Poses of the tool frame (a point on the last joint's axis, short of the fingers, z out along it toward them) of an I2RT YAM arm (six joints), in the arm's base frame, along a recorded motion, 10 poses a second.
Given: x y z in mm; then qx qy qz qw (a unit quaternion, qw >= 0).
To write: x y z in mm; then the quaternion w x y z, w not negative. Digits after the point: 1 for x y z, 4 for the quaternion.
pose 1, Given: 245.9 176.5 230.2 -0.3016 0.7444 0.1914 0.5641
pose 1, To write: 245.9 176.5 230.2 0.5641 -0.3016 0.7444 0.1914
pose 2, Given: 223.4 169.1 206.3 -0.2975 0.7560 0.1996 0.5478
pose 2, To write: 223.4 169.1 206.3 0.5478 -0.2975 0.7560 0.1996
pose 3, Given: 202.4 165.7 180.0 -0.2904 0.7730 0.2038 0.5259
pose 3, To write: 202.4 165.7 180.0 0.5259 -0.2904 0.7730 0.2038
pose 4, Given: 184.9 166.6 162.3 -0.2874 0.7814 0.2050 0.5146
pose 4, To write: 184.9 166.6 162.3 0.5146 -0.2874 0.7814 0.2050
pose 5, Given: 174.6 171.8 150.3 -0.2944 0.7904 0.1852 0.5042
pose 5, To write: 174.6 171.8 150.3 0.5042 -0.2944 0.7904 0.1852
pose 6, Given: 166.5 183.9 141.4 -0.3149 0.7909 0.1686 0.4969
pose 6, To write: 166.5 183.9 141.4 0.4969 -0.3149 0.7909 0.1686
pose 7, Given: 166.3 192.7 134.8 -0.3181 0.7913 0.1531 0.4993
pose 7, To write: 166.3 192.7 134.8 0.4993 -0.3181 0.7913 0.1531
